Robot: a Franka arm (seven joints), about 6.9 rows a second.
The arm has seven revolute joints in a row. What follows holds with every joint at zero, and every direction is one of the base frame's.
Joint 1 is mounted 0.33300 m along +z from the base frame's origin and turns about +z.
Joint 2 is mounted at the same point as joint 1 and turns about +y.
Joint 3 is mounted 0.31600 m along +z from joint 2 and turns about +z.
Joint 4 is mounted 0.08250 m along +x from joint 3 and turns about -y.
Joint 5 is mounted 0.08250 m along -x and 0.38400 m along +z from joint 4 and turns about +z.
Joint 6 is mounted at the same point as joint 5 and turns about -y.
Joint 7 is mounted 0.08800 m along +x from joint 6 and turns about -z.
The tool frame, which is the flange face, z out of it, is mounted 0.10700 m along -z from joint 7; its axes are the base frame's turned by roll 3.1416, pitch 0.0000 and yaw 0.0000 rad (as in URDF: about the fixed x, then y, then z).
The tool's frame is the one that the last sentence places.
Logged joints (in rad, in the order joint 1, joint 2, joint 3, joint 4, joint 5, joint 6, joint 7), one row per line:
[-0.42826, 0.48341, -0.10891, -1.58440, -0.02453, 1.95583, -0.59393]
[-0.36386, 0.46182, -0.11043, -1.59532, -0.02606, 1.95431, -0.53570]
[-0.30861, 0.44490, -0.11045, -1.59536, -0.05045, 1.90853, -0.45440]
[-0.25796, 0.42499, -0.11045, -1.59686, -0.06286, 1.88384, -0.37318]
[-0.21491, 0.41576, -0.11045, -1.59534, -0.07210, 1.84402, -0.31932]
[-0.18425, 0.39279, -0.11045, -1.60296, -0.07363, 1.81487, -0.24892]
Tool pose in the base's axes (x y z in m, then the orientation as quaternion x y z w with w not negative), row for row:
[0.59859, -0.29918, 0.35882, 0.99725, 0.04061, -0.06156, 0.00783]
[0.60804, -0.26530, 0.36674, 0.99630, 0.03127, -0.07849, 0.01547]
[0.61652, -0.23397, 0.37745, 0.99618, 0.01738, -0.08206, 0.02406]
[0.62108, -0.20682, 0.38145, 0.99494, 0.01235, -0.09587, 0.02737]
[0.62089, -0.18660, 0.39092, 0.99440, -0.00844, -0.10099, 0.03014]
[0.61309, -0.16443, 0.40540, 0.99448, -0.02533, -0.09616, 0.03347]
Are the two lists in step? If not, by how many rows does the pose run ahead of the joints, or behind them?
The pose runs 1 row ahead of the joints: the pose in row i belongs to the joints in row i + 1.
